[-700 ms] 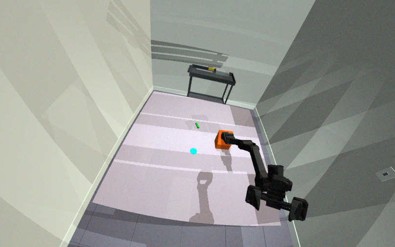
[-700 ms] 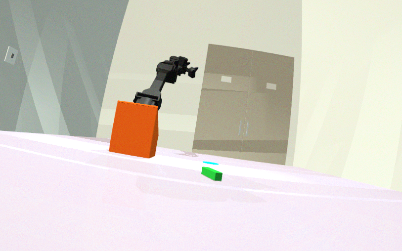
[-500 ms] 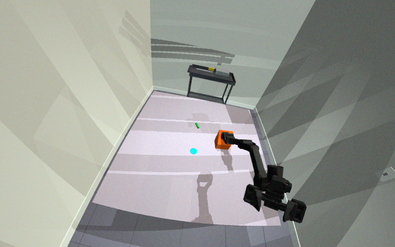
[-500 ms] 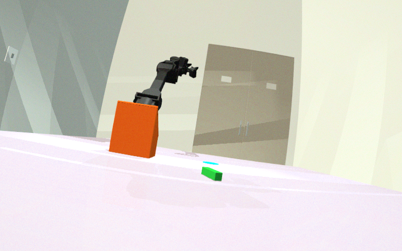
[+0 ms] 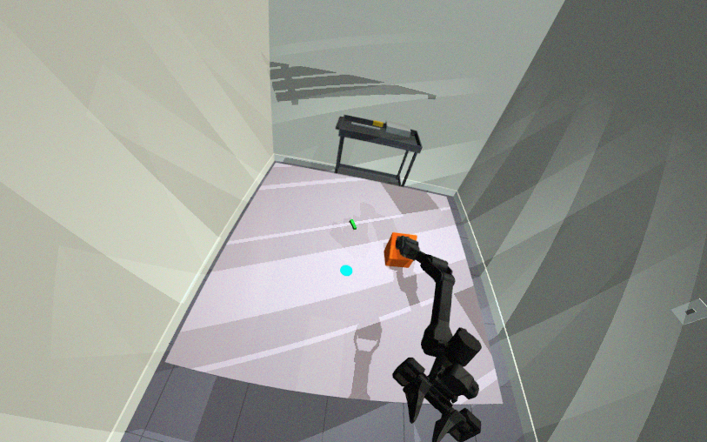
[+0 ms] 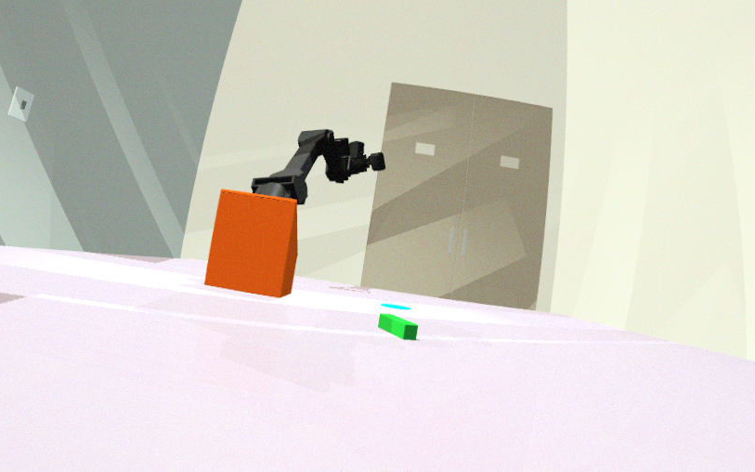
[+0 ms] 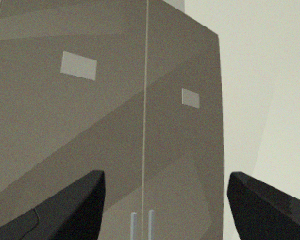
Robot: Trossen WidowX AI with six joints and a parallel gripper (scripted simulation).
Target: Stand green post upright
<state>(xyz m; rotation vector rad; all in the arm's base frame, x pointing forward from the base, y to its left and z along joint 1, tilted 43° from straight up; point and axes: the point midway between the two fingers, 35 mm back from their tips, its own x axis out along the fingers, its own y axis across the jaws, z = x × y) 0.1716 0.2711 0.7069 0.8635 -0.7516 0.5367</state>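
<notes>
My gripper tip is 10 mm short of the green post, 900 mm to the left of it and 460 mm above it. Round my gripper tip: cyan circle: 50 mm ahead, 600 mm to the right, 470 mm below.
</notes>
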